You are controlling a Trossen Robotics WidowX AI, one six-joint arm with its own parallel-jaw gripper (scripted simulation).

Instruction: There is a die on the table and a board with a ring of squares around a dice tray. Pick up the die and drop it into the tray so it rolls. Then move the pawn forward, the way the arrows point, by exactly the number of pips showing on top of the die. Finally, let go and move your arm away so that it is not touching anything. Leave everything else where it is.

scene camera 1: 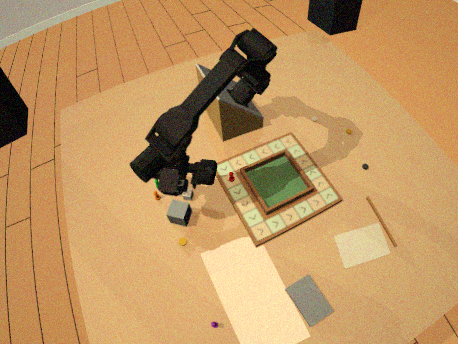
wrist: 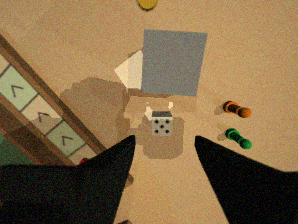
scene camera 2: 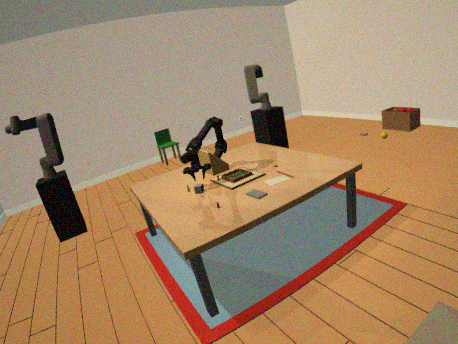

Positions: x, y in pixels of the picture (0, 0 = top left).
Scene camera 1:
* my gripper: 184, 186
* grey card: 313, 306
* green tray: 277, 180
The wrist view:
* my gripper: 164, 139
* grey cube: 172, 60
